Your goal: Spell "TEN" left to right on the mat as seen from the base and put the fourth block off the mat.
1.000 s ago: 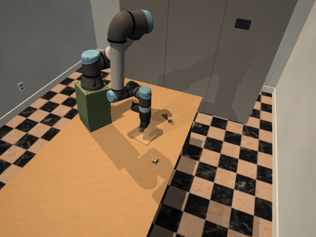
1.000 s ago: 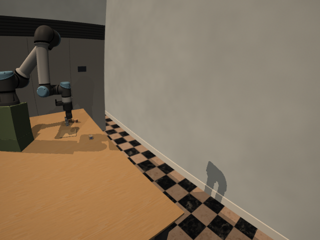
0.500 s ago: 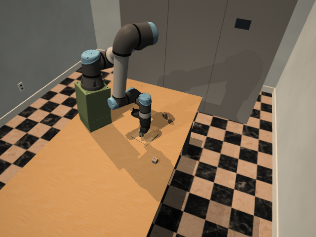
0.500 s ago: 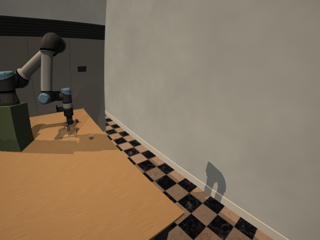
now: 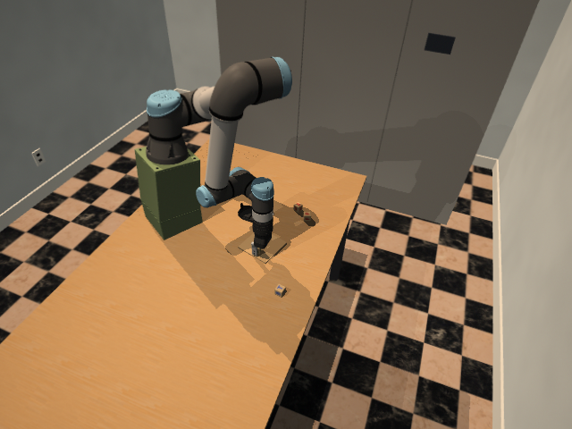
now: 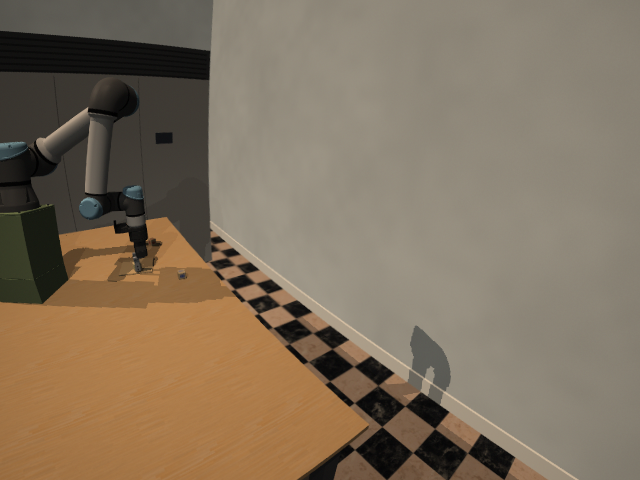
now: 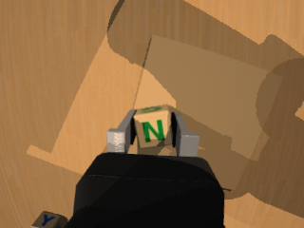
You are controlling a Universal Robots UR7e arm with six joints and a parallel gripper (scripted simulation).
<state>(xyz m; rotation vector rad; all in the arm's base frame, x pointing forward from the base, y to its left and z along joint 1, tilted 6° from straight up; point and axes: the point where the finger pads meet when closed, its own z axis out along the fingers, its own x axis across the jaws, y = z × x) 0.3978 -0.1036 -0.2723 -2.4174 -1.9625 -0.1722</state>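
The mat is 5 cm to the left of my hand, 3 cm below it and 1 cm ahead of it.
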